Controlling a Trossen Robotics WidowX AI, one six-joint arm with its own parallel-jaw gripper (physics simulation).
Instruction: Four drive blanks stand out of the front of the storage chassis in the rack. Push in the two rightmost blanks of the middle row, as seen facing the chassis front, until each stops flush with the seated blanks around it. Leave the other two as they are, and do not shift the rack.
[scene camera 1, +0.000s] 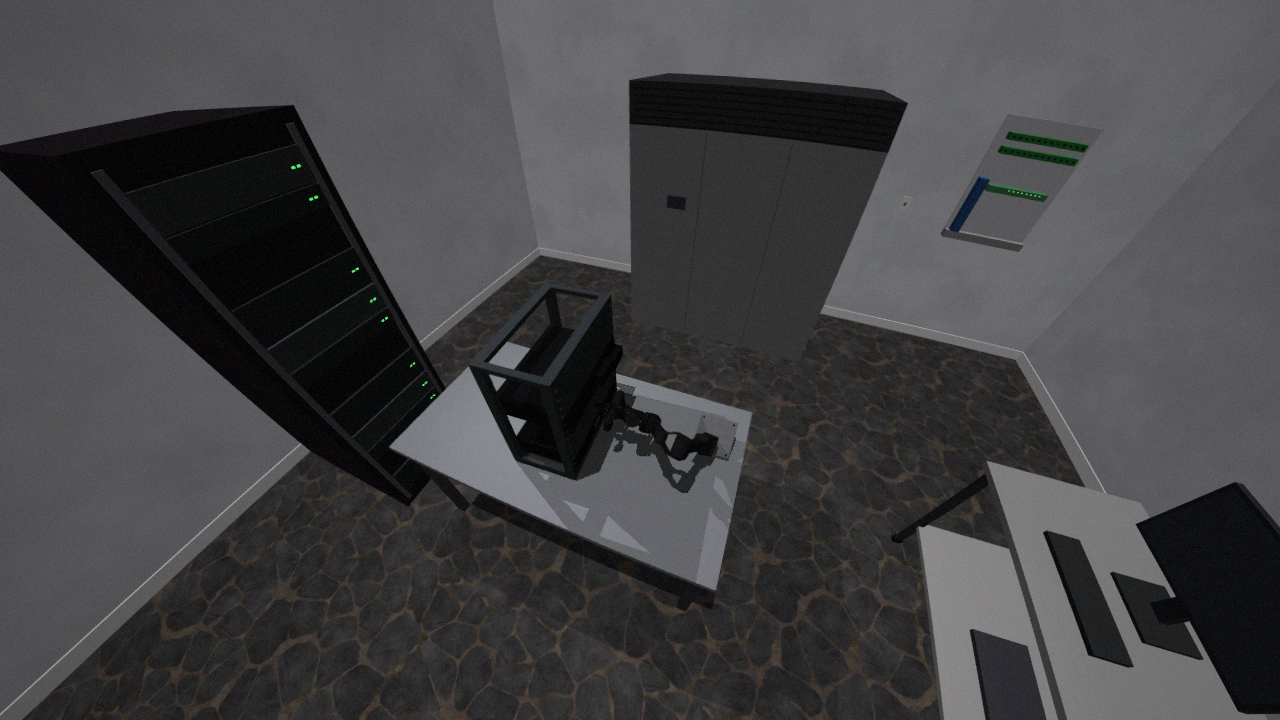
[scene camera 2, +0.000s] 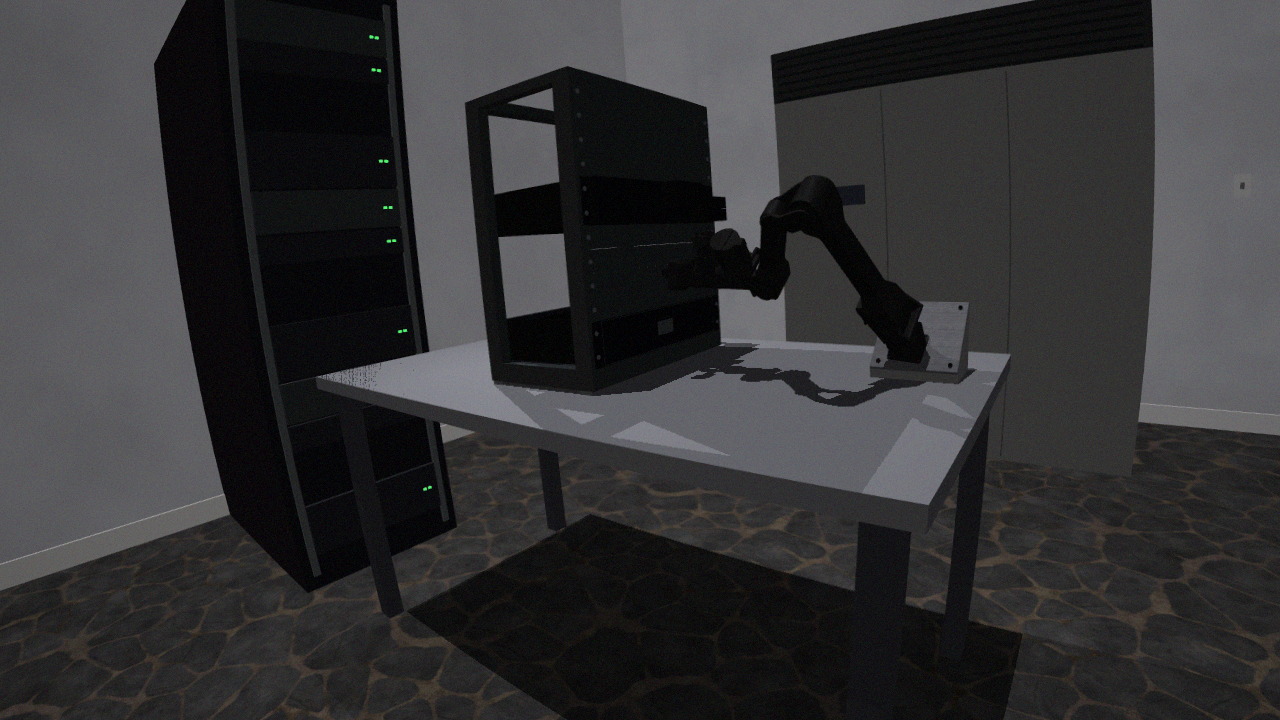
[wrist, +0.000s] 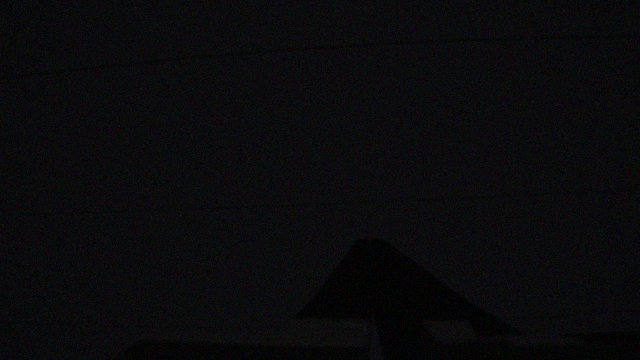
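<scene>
The open-frame rack stands upright on the table. A black unit, apparently the storage chassis, crosses its upper middle. A small dark block juts from the front at the far right end of this unit; whether it is a blank I cannot tell. The other blanks and their rows are too dark to tell apart. My gripper is shut and empty, close in front of the rack face and lower than the black unit. In the very dark wrist view, faint seams cross a panel above the tapering finger shape; contact is unclear.
The arm's base plate is on the white table. A lower unit with a pale label is in the rack. A tall server cabinet stands behind the table, and a grey cabinet beyond the arm.
</scene>
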